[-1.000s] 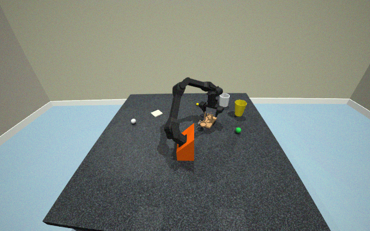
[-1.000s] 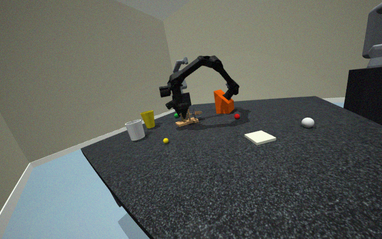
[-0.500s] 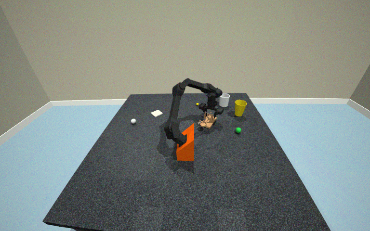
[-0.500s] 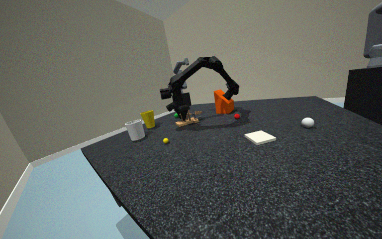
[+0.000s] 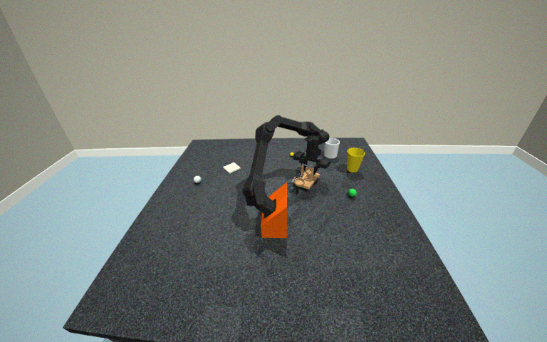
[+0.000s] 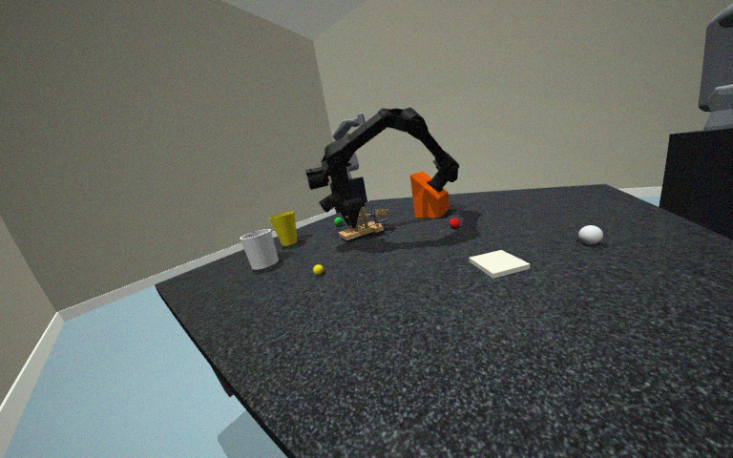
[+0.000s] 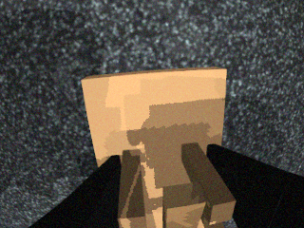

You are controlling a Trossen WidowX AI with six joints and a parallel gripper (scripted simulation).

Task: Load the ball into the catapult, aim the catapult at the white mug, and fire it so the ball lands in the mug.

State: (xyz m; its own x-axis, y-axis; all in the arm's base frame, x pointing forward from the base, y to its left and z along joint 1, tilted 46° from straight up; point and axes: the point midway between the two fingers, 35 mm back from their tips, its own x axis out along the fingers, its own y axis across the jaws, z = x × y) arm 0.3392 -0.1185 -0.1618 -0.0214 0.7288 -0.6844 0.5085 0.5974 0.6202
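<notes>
Now: gripper tip 32 cm to the right of the red ball, 12 cm past it and 3 cm above it. Round my gripper tip: yellow ball (25 cm ahead, 9 cm to the left, 3 cm below); green ball (20 cm to the right, 14 cm behind, 2 cm below); wooden catapult (5 cm to the left, 5 cm behind, 2 cm above).
</notes>
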